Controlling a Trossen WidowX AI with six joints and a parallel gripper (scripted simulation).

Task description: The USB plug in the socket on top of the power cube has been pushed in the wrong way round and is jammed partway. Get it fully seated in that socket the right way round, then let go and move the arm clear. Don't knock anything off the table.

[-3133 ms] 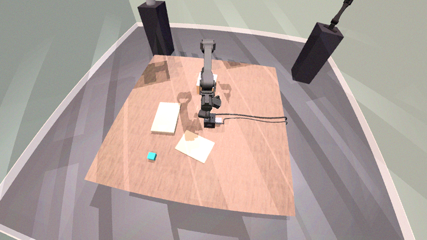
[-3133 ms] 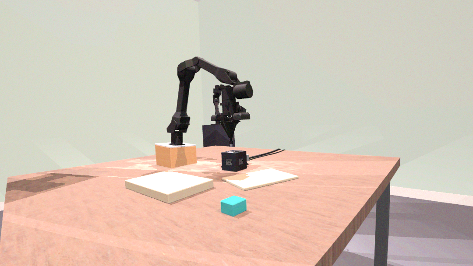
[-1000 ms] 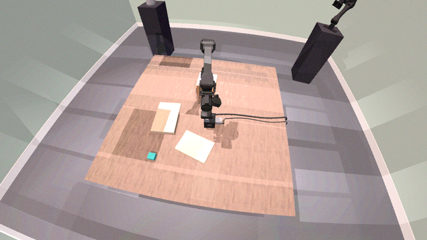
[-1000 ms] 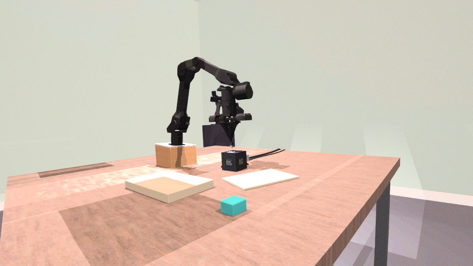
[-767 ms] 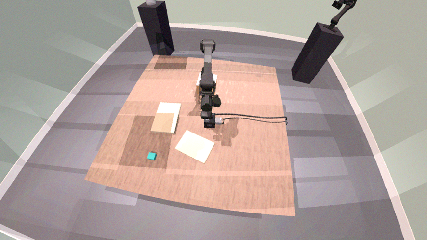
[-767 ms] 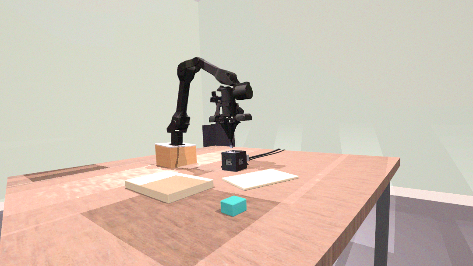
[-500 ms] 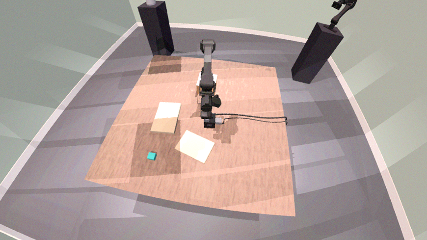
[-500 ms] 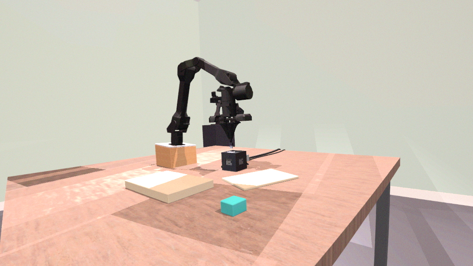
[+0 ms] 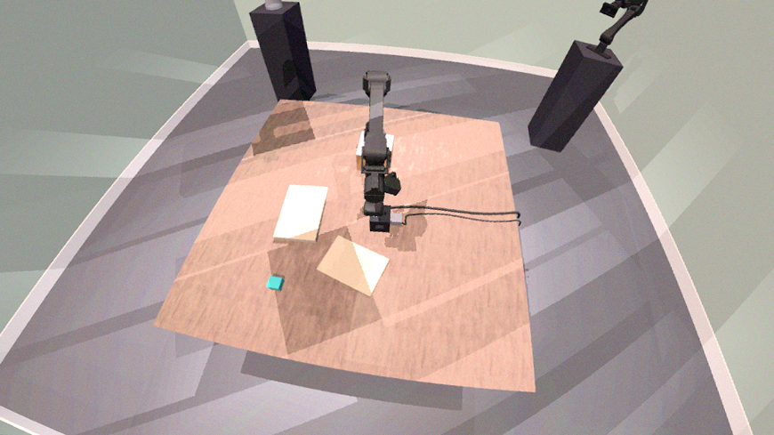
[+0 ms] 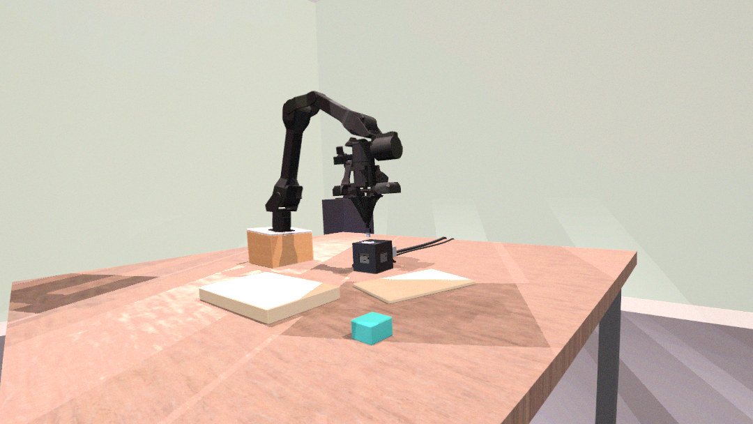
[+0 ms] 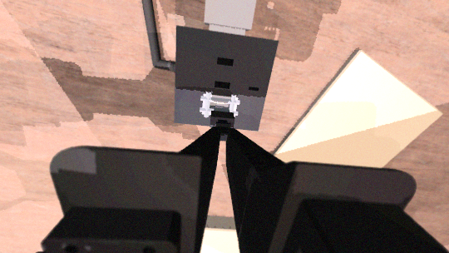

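The dark USB plug is 2 cm below my gripper tip. Also, from my gripper tip: teal block (33 cm ahead, 28 cm to the right, 11 cm below); thick white slab (3 cm ahead, 30 cm to the right, 12 cm below); thin cream board (19 cm ahead, 3 cm to the right, 12 cm below).
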